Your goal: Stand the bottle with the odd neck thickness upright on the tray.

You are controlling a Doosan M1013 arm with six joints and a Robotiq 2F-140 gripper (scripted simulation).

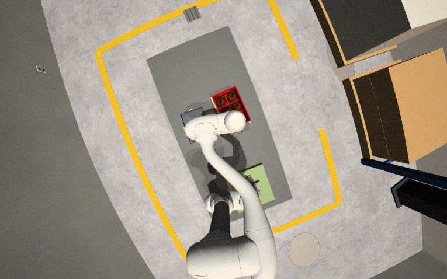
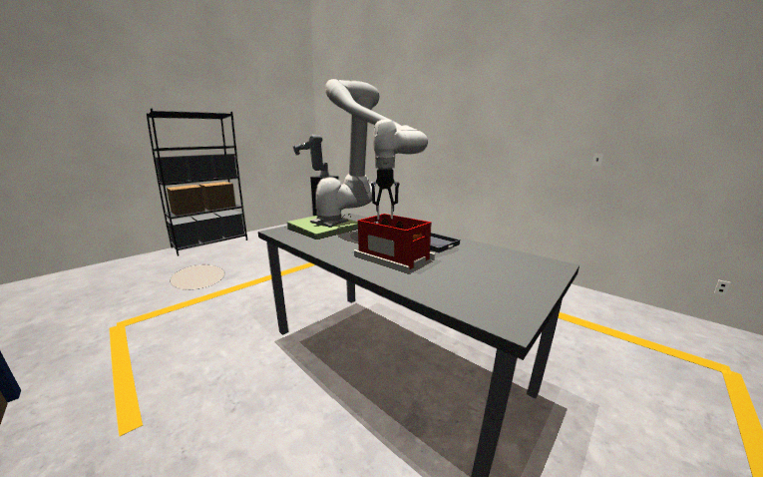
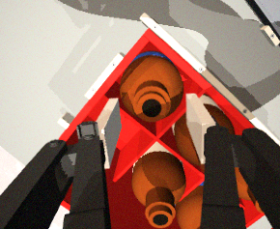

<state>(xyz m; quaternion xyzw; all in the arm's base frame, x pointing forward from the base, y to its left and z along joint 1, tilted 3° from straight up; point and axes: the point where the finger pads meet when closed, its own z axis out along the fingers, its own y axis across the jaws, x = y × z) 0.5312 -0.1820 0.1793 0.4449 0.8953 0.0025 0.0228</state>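
Now: the red crate 8 cm ahead of my hand, 6 cm to the right of it and 11 cm below it. From my hand the other things lie so: dark grey tray: 13 cm ahead, 24 cm to the left, 18 cm below.
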